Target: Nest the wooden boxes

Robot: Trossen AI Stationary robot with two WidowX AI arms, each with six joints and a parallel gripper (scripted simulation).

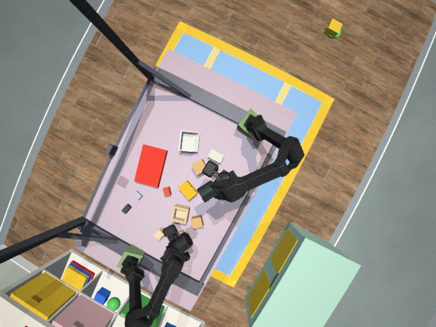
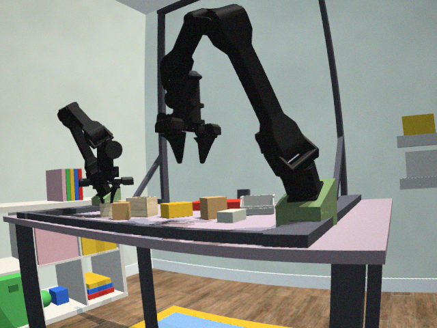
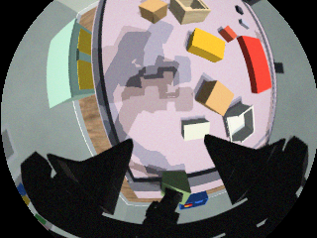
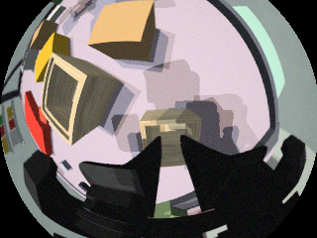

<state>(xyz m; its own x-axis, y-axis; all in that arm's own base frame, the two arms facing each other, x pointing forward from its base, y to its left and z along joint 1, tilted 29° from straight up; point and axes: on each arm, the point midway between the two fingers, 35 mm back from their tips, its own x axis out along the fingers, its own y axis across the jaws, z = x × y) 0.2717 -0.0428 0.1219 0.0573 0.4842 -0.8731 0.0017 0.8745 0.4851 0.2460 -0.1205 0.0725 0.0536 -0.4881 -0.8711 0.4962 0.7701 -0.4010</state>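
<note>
The tan box is 130 mm to the left of my right hand, 40 mm below it and 10 mm ahead of it. The rest, counted from my right hand: pale block 440 mm to the left, 140 mm behind, 50 mm below; then flat red slab 360 mm behind, 180 mm to the left, 50 mm below; then red cube 210 mm behind, 140 mm to the left, 50 mm below.
</note>
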